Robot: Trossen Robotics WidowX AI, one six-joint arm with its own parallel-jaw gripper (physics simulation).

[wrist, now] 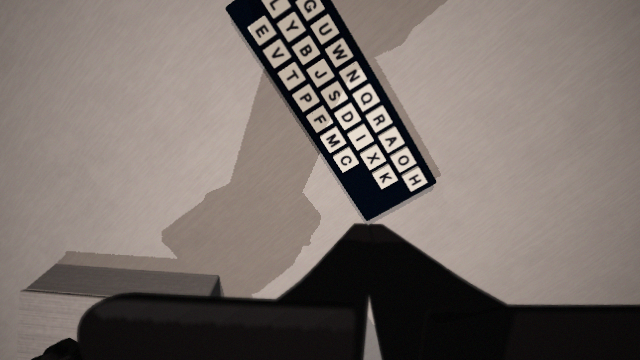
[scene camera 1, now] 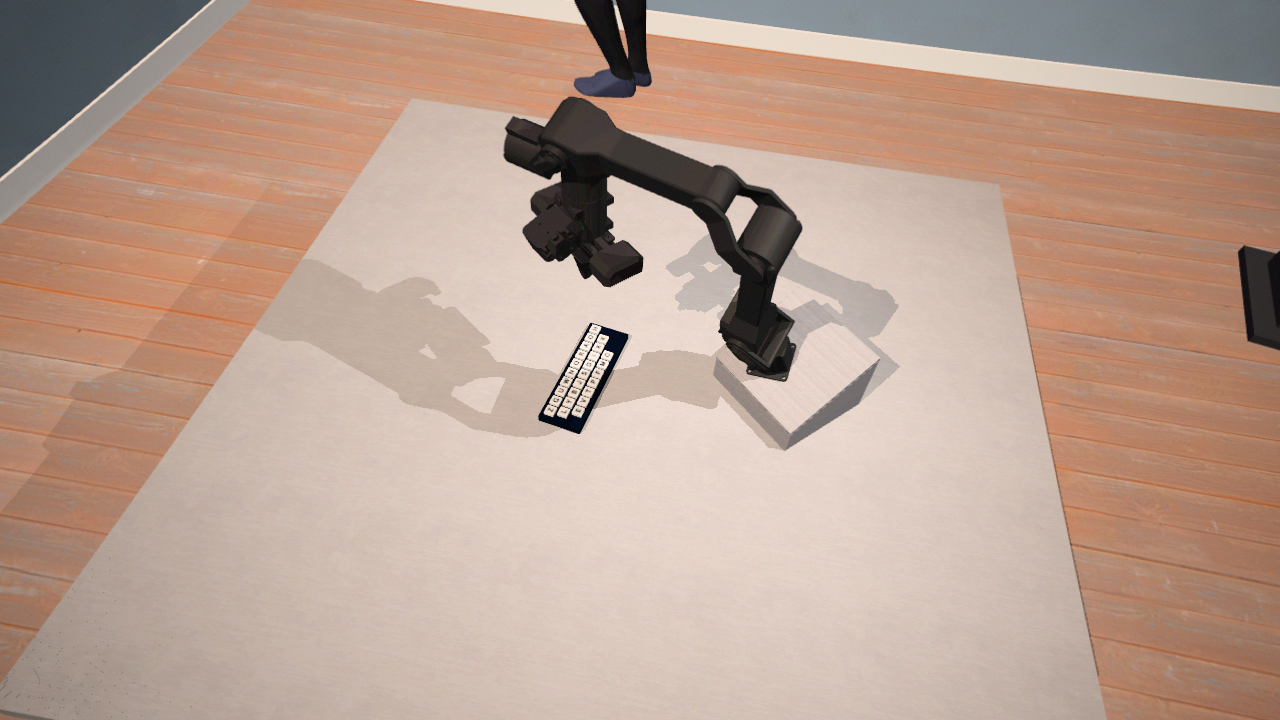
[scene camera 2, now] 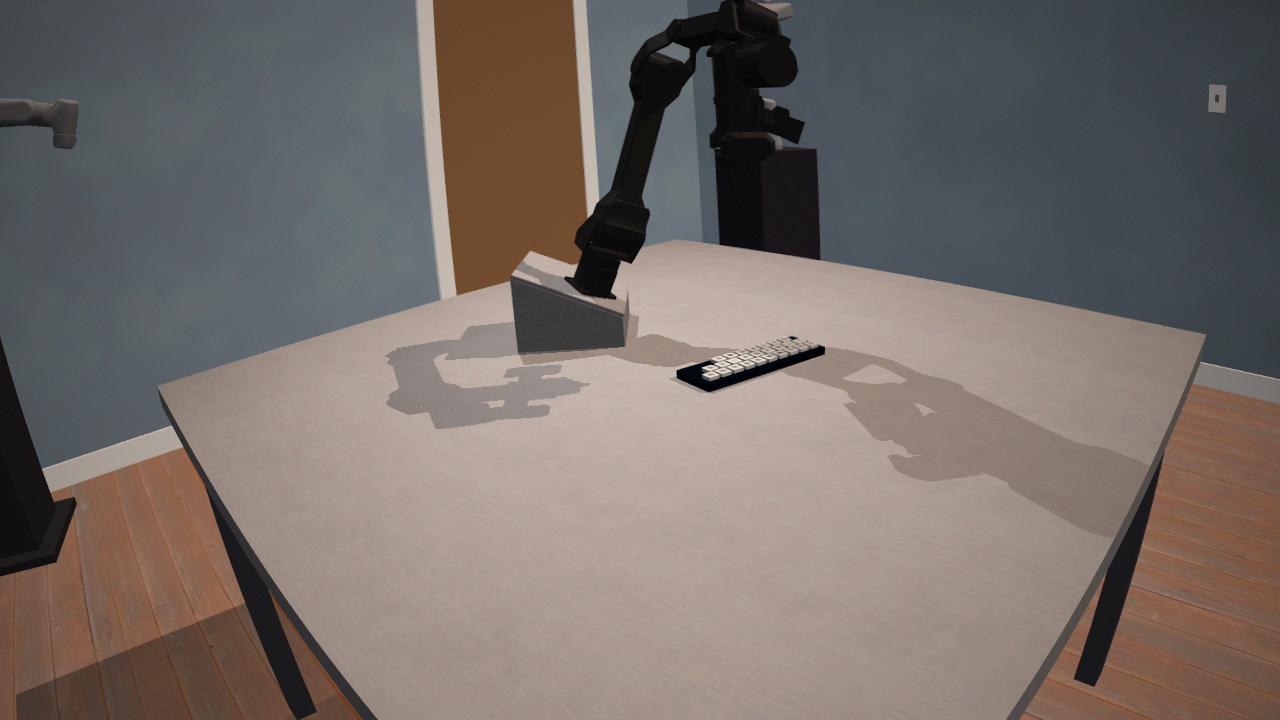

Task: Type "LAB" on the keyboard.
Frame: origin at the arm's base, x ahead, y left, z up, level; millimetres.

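Seen in the pictures: gripper, fingertip midpoint: (wrist: 367, 238) (scene camera 1: 586, 276) (scene camera 2: 742, 206); arm's base at its link origin: (scene camera 1: 771, 359) (scene camera 2: 589, 289).
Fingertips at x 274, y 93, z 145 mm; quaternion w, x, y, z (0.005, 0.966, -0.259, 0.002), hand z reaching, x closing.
Offsets run from my fingertips to a thing's top centre. Level surfaces: height alone.
A dark blue keyboard @[2 mm back, 12 mm left, 203 mm down] (scene camera 1: 585, 376) (scene camera 2: 750, 362) (wrist: 332, 95) with white letter keys lies flat on the table. In the wrist view the A key @[21 mm ahead, 37 mm right, 203 mm down] (wrist: 391, 140) is in the row on the right, near the keyboard's lower end. The B key @[4 mm back, 57 mm left, 203 mm down] (wrist: 305, 50) is in the middle row, and the L key @[6 mm back, 98 mm left, 203 mm down] (wrist: 276, 5) in that row is cut by the top edge. My gripper (scene camera 1: 583, 272) (wrist: 367, 238) is shut and empty, pointing down, high above the table and apart from the keyboard. In the wrist view its tips appear just below the keyboard's lower corner.
My arm stands on a grey wedge block (scene camera 1: 827, 371) (scene camera 2: 568, 315) (wrist: 120, 281) on the pale table @[219 mm down] (scene camera 1: 537, 555) (scene camera 2: 626, 501) (wrist: 525, 150). A person's legs (scene camera 1: 637, 44) show beyond the table. A dark cabinet (scene camera 2: 792, 205) stands behind it.
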